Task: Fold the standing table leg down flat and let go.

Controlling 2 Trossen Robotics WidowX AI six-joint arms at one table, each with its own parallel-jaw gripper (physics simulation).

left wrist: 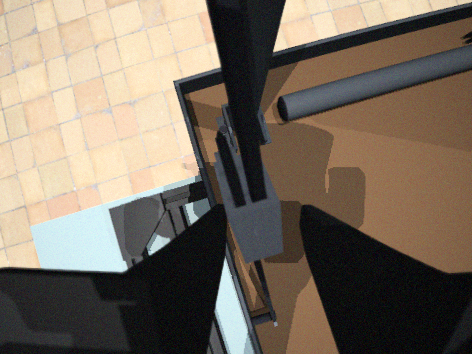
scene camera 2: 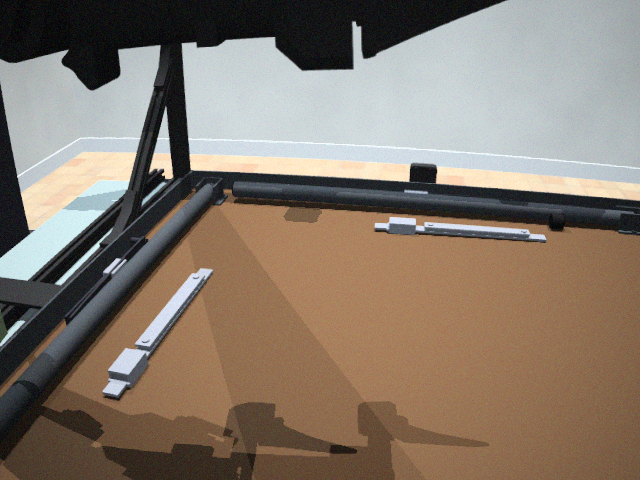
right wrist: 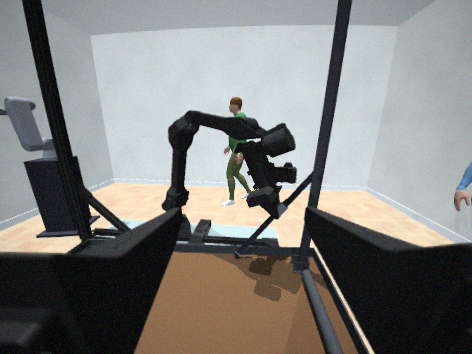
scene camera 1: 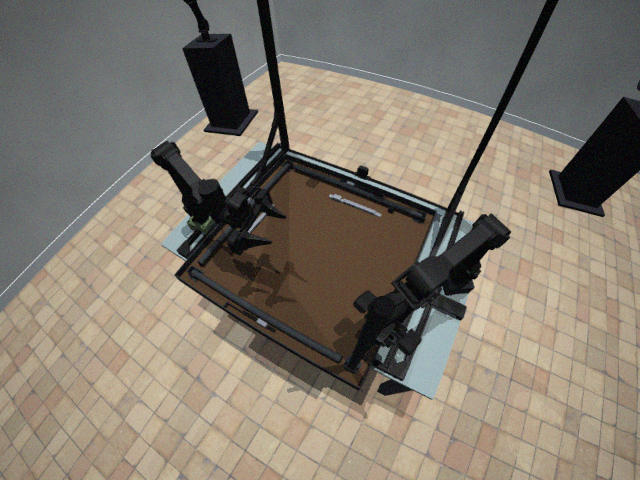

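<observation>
The standing table leg (scene camera 1: pixel 366 338) (left wrist: pixel 245 65) (right wrist: pixel 327 125) is a dark pole rising from the lower right corner of the brown table underside in scene camera 1. A slanted brace with a grey block (left wrist: pixel 256 225) (right wrist: pixel 282 207) runs between the leg and the table edge. My left gripper (left wrist: pixel 263 214) (right wrist: pixel 278 216) is partly open and holds nothing; in the left wrist view its fingertips show on either side of the block. Contact cannot be told. My right gripper (scene camera 1: pixel 277 228) is open and empty above the table underside's left part.
Folded leg tubes (scene camera 1: pixel 263 315) (scene camera 2: pixel 423 201) (left wrist: pixel 380 82) lie along the other three edges. Light-grey bars (scene camera 1: pixel 356 204) (scene camera 2: pixel 170 310) lie flat inside the back and left edges. Tall black posts (scene camera 1: pixel 271 77) (right wrist: pixel 50 100) stand behind. A person (right wrist: pixel 236 142) in green stands beyond the left arm.
</observation>
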